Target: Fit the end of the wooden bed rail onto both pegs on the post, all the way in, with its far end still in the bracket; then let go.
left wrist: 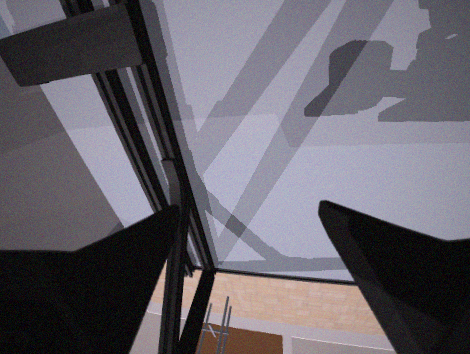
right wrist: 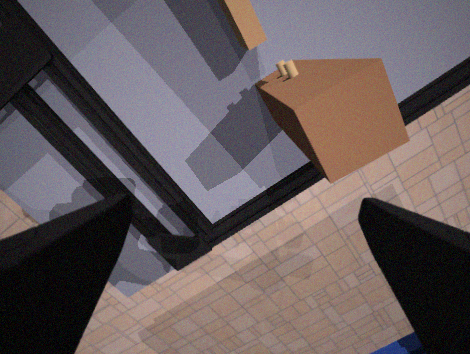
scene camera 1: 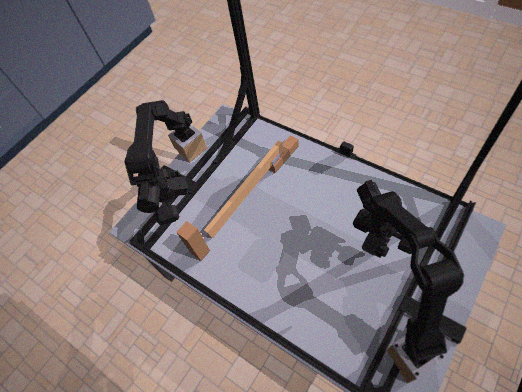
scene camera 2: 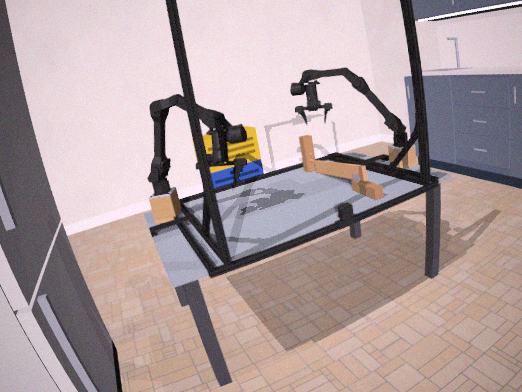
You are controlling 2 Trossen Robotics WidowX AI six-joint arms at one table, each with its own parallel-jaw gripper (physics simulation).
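Frame: origin at the left arm's base, x ahead, y left, z up, level; centimetres.
Seen in the pictures: left gripper, fingertip midpoint: (left wrist: 249, 209) (scene camera 2: 223, 187); right gripper, fingertip midpoint: (right wrist: 247, 207) (scene camera 2: 316, 124); left arm's base at its link origin: (scene camera 1: 418, 351) (scene camera 2: 162, 192); right arm's base at its link origin: (scene camera 1: 184, 133) (scene camera 2: 401, 145).
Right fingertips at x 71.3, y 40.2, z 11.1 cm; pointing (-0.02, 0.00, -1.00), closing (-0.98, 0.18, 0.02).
Offsets run from my right fingertips to a thing's top centre. "*": to the spot under its first point.
The wooden bed rail (scene camera 1: 243, 191) (scene camera 2: 335, 170) (right wrist: 246, 22) lies slantwise, its far end at the low bracket @(* dx +12.6, dy -51.7, dz -18.9 cm) (scene camera 1: 291, 146) (scene camera 2: 367, 189); how deep it sits is unclear. The upright post @(* dx -9.1, dy -1.4, dz -9.3 cm) (scene camera 1: 194, 241) (scene camera 2: 306, 152) (right wrist: 350, 115) stands at its other end. In the right wrist view two pale pegs @(* dx -5.0, dy -3.9, dz -13.6 cm) (right wrist: 287, 69) stick bare out of the post, with a gap between them and the rail end. My right gripper (scene camera 2: 315, 121) (right wrist: 247, 207) is open and empty, high above the post. My left gripper (left wrist: 249, 209) is open and empty, away from the rail over the opposite side of the table.
A black frame (scene camera 1: 240, 320) (scene camera 2: 280, 247) runs around the grey table, with tall uprights @(* dx +36.5, dy -47.4, dz +7.4 cm) (scene camera 1: 243, 65) (scene camera 2: 419, 90) near both arms. A small black block @(* dx -0.9, dy -68.4, dz -18.2 cm) (scene camera 1: 346, 148) (scene camera 2: 345, 212) sits on the frame's edge. A yellow and blue box (scene camera 2: 252, 145) stands behind the table.
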